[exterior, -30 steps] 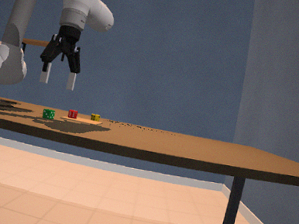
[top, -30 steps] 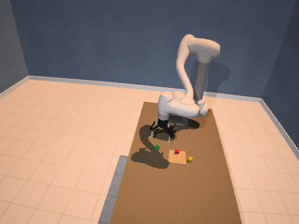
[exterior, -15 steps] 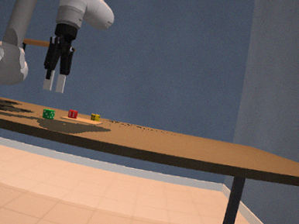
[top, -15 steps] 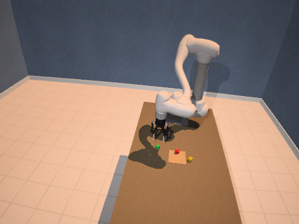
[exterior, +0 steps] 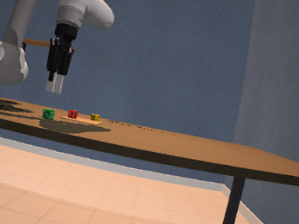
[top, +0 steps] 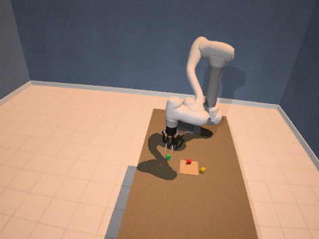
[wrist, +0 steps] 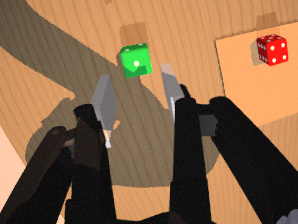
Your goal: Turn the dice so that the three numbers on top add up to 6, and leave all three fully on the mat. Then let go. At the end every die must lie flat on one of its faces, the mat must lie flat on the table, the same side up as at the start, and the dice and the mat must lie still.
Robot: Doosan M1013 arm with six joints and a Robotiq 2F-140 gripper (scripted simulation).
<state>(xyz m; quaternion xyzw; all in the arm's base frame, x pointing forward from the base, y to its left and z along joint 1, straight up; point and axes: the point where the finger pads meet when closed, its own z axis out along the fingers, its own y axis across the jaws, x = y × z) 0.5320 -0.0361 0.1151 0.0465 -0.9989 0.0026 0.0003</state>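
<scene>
The green die is 11 cm below my hand. The rest, counted from my hand: yellow die (4 cm ahead, 28 cm to the left, 11 cm below); red die (17 cm to the left, 10 cm below); tan mat (4 cm ahead, 18 cm to the left, 12 cm below).
</scene>
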